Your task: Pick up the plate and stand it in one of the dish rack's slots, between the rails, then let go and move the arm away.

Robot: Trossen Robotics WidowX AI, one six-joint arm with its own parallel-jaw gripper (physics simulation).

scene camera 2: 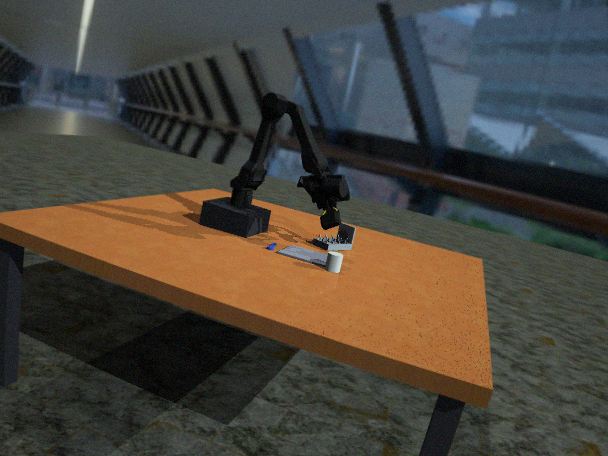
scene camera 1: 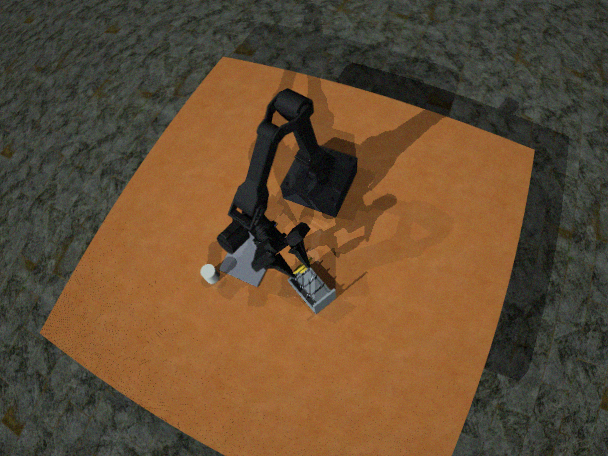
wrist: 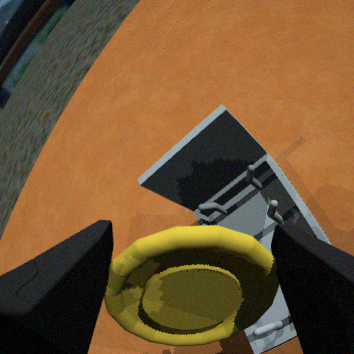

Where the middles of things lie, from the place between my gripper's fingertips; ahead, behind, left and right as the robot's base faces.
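Grey dish rack (scene camera 1: 308, 285): 8 cm below my hand, 2 cm to the left of it. Grey mat (scene camera 1: 238, 264): 19 cm to the right of my hand, 2 cm ahead of it, 11 cm below it. Yellow plate (wrist: 201, 281): 2 cm behind my hand, 1 cm to the right of it, 1 cm below it. Going by their middles, of the things named here the yellow plate is the nearest to my hand and the grey mat is the farthest from it.
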